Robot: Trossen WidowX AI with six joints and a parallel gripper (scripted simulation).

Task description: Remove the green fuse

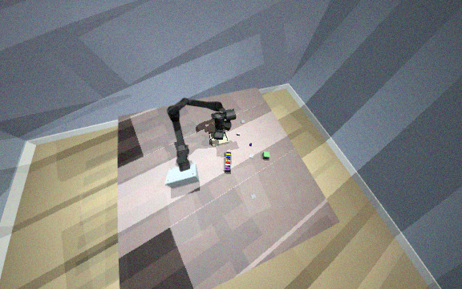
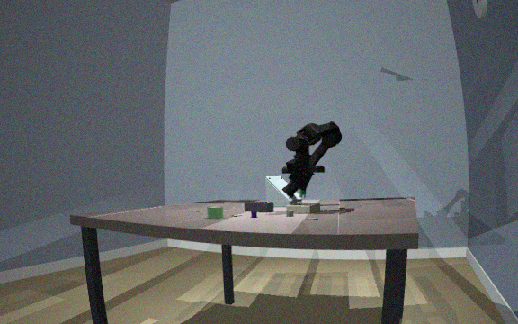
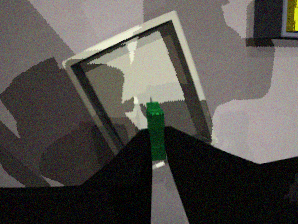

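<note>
My gripper tip is now 1 cm above the green fuse. Also, from my gripper tip: yellow fuse 16 cm to the right, 6 cm below; then blue fuse 1 cm behind, 17 cm to the right, 6 cm below; then beige tray 8 cm below.
</note>
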